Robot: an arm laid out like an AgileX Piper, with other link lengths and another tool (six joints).
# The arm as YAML. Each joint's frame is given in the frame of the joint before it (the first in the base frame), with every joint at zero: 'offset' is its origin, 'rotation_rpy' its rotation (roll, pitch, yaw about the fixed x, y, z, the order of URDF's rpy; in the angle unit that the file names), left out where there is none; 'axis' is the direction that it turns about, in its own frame. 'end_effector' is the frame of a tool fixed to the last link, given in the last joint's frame.
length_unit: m
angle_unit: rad
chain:
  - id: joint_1
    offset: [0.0, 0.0, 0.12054]
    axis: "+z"
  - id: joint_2
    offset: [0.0, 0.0, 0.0]
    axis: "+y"
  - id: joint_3
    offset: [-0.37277, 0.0, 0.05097]
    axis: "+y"
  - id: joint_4
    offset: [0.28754, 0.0, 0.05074]
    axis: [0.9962, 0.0, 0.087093]
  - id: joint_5
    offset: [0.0, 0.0, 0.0]
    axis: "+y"
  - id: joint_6
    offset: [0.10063, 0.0, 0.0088]
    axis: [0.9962, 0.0, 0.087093]
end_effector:
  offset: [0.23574, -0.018, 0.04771]
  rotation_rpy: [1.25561, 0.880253, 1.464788]
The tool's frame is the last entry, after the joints.
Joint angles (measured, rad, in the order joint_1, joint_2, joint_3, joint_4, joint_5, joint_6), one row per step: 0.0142, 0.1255, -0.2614, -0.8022, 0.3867, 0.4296; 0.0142, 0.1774, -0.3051, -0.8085, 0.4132, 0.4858; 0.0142, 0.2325, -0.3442, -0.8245, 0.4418, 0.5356; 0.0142, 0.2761, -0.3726, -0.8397, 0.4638, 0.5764; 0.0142, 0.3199, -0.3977, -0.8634, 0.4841, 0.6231; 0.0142, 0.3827, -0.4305, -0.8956, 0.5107, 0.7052; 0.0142, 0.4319, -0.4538, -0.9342, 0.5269, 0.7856; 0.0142, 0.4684, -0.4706, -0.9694, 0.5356, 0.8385; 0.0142, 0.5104, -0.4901, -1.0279, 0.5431, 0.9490; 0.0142, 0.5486, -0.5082, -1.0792, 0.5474, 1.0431; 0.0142, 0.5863, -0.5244, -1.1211, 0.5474, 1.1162; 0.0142, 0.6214, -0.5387, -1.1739, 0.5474, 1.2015; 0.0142, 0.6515, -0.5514, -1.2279, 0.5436, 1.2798; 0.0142, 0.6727, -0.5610, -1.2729, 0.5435, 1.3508; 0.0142, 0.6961, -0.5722, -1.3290, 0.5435, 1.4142; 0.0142, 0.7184, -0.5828, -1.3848, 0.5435, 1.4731
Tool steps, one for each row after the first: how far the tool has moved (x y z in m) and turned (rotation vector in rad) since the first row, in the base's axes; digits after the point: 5 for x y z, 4 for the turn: 0.00402, -0.00811, 0.00754, 0.0517, 0.0115, -0.0236; 0.00925, -0.01714, 0.01194, 0.0872, 0.0322, -0.0521; 0.01379, -0.02438, 0.01427, 0.1133, 0.0491, -0.0761; 0.01864, -0.03204, 0.01597, 0.1358, 0.0648, -0.1023; 0.02608, -0.04279, 0.01673, 0.1822, 0.0819, -0.1409; 0.03231, -0.05151, 0.01866, 0.2187, 0.0862, -0.1729; 0.03761, -0.05739, 0.02162, 0.2319, 0.0880, -0.1941; 0.04344, -0.06577, 0.02790, 0.2748, 0.0675, -0.2240; 0.04967, -0.07205, 0.03411, 0.3088, 0.0479, -0.2464; 0.05731, -0.07584, 0.03861, 0.3320, 0.0361, -0.2605; 0.06450, -0.08007, 0.04436, 0.3554, 0.0167, -0.2748; 0.07166, -0.08268, 0.05131, 0.3717, -0.0048, -0.2820; 0.07626, -0.08543, 0.05725, 0.3908, -0.0274, -0.2895; 0.08189, -0.08787, 0.06560, 0.3917, -0.0484, -0.2942; 0.08757, -0.08969, 0.07395, 0.3890, -0.0682, -0.2966
